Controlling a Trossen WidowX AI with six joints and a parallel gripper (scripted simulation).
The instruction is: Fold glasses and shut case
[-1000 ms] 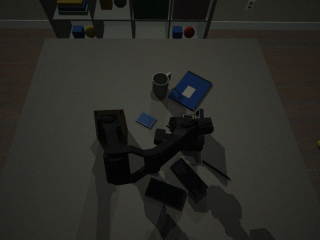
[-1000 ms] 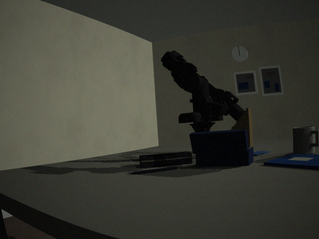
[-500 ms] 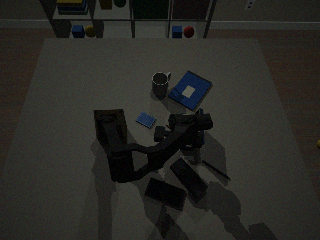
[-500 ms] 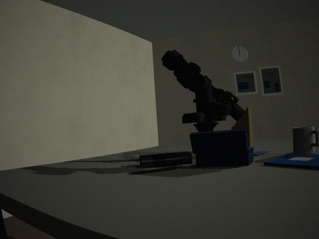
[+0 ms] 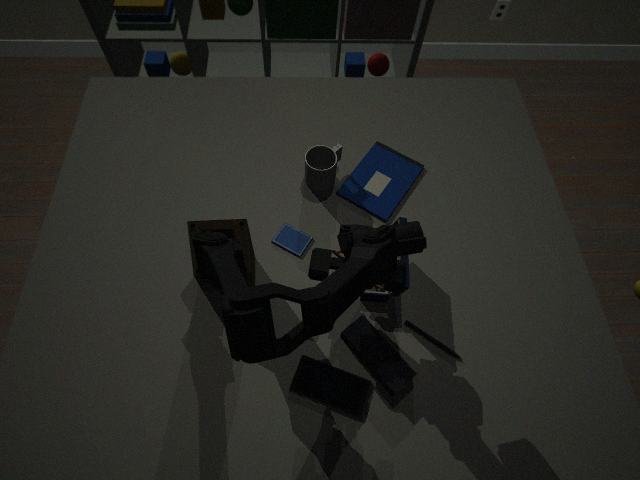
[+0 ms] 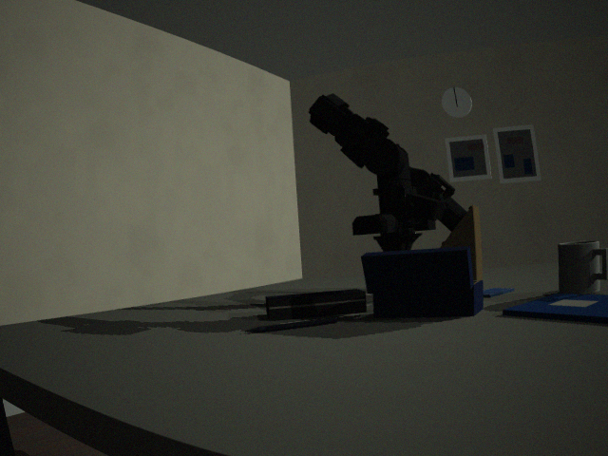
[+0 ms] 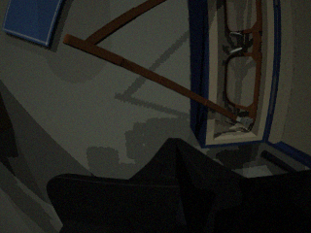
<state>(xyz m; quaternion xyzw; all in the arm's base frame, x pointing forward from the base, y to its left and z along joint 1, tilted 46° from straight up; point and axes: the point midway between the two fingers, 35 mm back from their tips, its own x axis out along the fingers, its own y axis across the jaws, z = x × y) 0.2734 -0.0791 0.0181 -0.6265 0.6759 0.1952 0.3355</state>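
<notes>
My gripper is now 80 mm short of the blue glasses case, 60 mm to the right of it and 40 mm above it. Also, from my hand: long dark box: 140 mm to the right, 70 mm below, 40 mm ahead; then small blue card: 150 mm to the left, 130 mm behind, 90 mm below; then glasses case lid: 110 mm ahead, 60 mm to the left, 20 mm below.
</notes>
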